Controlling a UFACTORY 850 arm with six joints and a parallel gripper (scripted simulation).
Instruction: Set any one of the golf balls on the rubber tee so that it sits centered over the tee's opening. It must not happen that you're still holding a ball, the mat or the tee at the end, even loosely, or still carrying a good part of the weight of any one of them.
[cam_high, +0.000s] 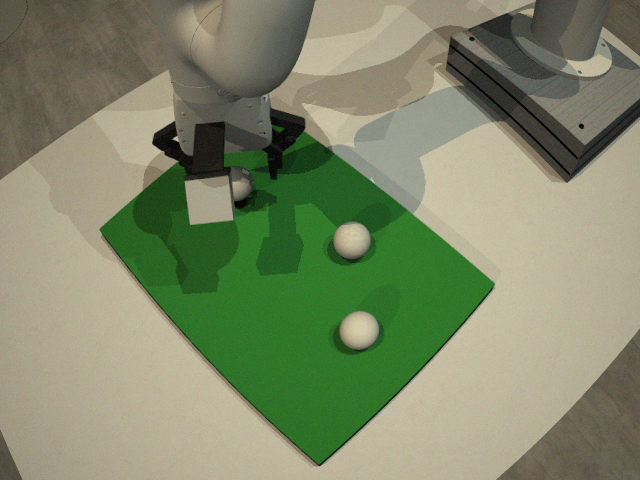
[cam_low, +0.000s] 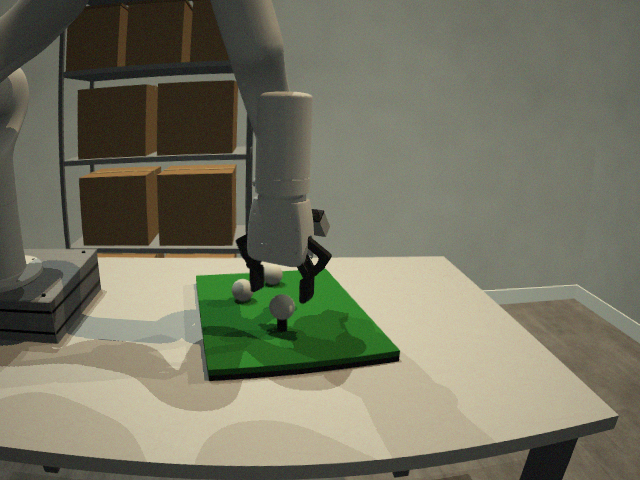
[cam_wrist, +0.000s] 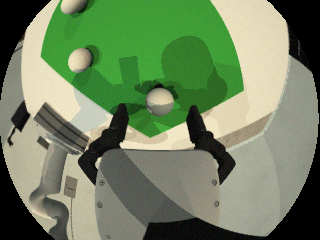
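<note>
Now: hand 10 mm short of the green mat, 40 mm to the right of it and 80 mm above it.
</note>
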